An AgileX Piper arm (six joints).
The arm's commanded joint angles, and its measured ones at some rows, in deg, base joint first. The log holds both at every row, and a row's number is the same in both.
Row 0, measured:
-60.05 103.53 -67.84 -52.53 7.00 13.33
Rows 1 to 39, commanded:
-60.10 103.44 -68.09 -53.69 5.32 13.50
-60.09 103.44 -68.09 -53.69 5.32 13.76
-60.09 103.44 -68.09 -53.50 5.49 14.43
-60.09 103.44 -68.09 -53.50 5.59 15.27
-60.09 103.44 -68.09 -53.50 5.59 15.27
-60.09 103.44 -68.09 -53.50 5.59 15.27
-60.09 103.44 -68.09 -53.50 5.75 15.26
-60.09 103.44 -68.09 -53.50 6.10 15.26
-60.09 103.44 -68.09 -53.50 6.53 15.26
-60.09 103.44 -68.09 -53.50 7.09 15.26
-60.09 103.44 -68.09 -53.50 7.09 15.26
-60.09 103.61 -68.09 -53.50 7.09 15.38
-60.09 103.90 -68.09 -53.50 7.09 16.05
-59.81 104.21 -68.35 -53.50 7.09 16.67
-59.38 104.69 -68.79 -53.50 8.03 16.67
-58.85 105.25 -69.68 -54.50 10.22 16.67
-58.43 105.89 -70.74 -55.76 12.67 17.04
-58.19 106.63 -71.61 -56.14 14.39 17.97
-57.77 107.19 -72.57 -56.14 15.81 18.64
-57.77 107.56 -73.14 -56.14 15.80 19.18
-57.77 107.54 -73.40 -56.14 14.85 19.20
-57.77 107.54 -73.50 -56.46 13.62 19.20
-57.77 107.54 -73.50 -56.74 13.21 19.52
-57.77 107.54 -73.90 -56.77 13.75 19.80
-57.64 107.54 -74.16 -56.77 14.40 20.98
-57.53 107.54 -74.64 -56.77 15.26 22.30
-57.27 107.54 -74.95 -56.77 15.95 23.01
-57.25 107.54 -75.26 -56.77 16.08 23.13
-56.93 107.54 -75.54 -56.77 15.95 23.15
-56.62 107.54 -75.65 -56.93 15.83 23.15
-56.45 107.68 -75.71 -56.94 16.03 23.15
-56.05 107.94 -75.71 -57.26 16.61 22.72
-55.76 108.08 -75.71 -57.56 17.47 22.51
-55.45 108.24 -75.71 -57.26 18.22 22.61
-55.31 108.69 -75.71 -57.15 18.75 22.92
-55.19 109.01 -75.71 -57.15 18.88 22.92
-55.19 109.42 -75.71 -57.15 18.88 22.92
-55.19 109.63 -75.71 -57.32 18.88 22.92
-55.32 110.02 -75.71 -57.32 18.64 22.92
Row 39, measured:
-55.42 108.79 -75.39 -56.92 18.47 22.63
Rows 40 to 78, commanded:
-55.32 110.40 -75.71 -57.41 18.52 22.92
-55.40 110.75 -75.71 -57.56 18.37 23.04
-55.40 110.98 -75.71 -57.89 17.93 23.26
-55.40 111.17 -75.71 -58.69 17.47 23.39
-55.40 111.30 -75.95 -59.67 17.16 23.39
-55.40 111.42 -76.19 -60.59 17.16 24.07
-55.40 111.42 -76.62 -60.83 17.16 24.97
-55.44 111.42 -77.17 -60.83 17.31 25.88
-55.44 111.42 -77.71 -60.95 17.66 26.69
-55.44 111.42 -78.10 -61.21 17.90 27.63
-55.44 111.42 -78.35 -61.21 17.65 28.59
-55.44 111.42 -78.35 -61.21 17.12 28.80
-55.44 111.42 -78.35 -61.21 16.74 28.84
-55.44 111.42 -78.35 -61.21 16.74 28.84
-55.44 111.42 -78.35 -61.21 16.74 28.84
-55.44 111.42 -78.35 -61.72 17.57 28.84
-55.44 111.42 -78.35 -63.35 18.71 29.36
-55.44 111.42 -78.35 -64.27 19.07 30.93
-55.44 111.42 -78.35 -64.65 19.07 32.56
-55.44 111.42 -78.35 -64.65 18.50 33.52
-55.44 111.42 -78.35 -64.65 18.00 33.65
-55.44 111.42 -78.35 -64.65 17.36 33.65
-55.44 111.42 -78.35 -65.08 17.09 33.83
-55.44 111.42 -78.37 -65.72 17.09 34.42
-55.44 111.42 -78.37 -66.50 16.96 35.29
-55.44 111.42 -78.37 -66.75 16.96 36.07
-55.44 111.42 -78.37 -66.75 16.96 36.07
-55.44 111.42 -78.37 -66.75 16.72 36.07
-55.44 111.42 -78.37 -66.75 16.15 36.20
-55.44 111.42 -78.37 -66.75 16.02 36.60
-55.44 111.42 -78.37 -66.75 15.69 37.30
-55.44 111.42 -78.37 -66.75 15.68 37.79
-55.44 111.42 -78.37 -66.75 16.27 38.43
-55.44 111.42 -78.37 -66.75 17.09 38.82
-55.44 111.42 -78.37 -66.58 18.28 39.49
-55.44 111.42 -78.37 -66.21 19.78 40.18
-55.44 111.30 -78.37 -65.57 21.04 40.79
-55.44 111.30 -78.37 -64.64 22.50 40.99
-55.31 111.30 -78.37 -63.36 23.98 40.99
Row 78, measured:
-55.42 111.56 -78.01 -65.75 19.07 39.43
